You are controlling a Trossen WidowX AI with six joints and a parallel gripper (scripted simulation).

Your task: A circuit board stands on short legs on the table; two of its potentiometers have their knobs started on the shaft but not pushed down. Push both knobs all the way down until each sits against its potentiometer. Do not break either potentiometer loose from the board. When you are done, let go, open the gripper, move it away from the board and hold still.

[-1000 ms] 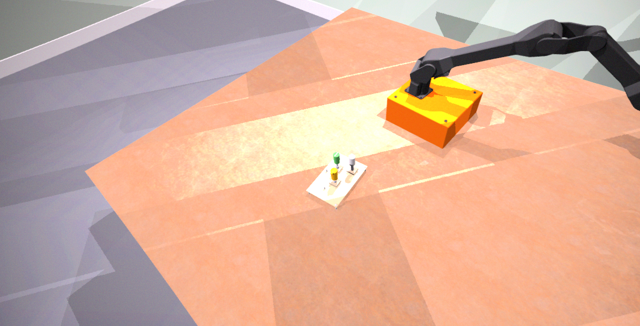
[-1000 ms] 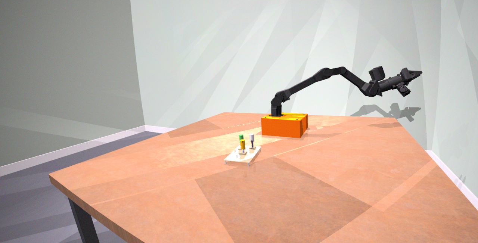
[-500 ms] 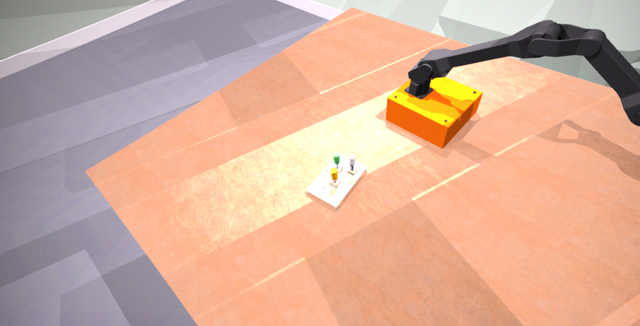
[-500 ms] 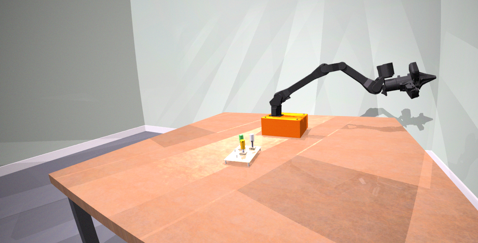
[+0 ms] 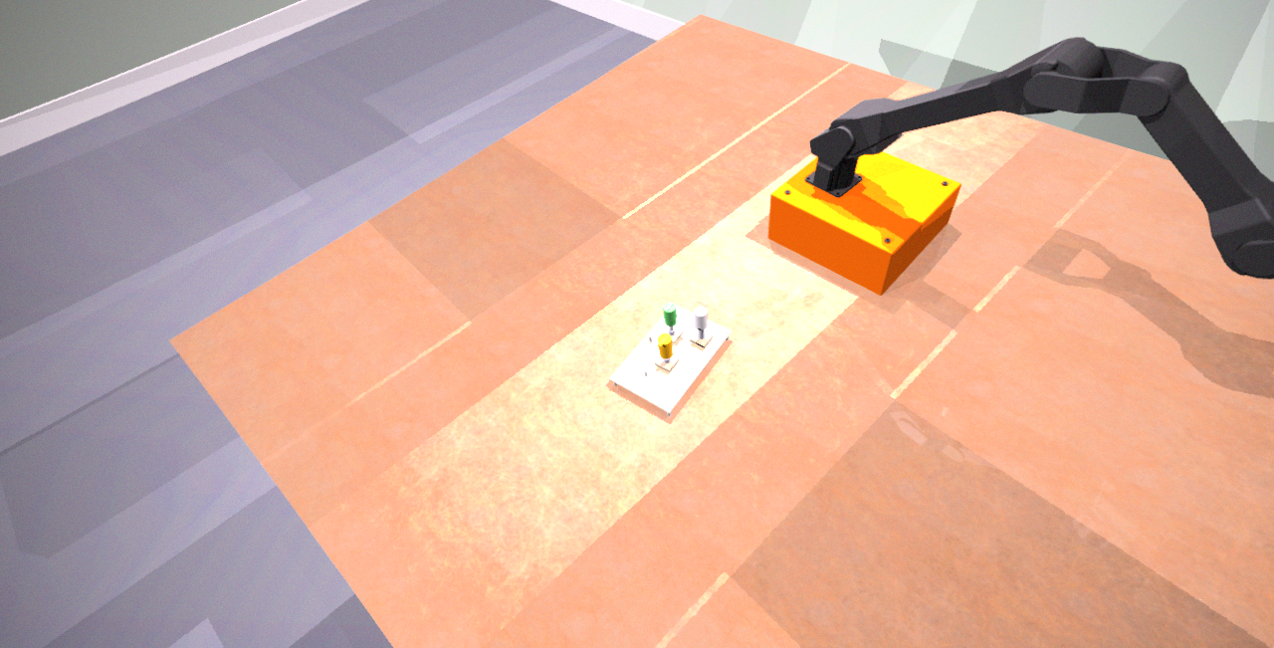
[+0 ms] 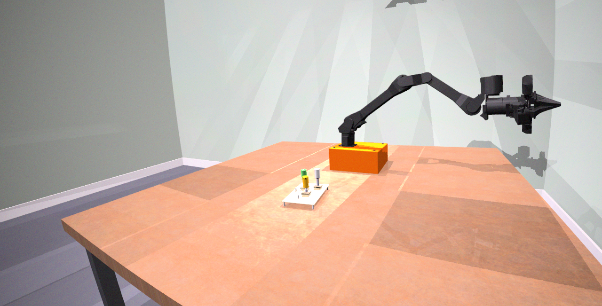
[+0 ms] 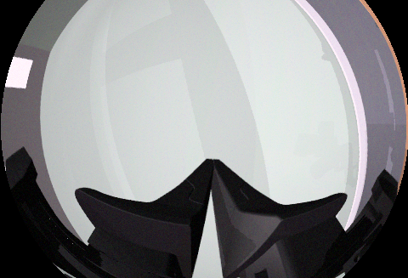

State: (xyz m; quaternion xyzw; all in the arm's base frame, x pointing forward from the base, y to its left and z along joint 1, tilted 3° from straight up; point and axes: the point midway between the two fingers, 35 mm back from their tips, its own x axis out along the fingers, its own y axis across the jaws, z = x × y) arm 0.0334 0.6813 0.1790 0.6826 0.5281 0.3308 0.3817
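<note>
Right now my gripper tip is 320 mm short of the green knob, 730 mm to the left of it and 180 mm above it. The rest, counted from my gripper tip: yellow knob: 360 mm ahead, 700 mm to the right, 190 mm below.
</note>
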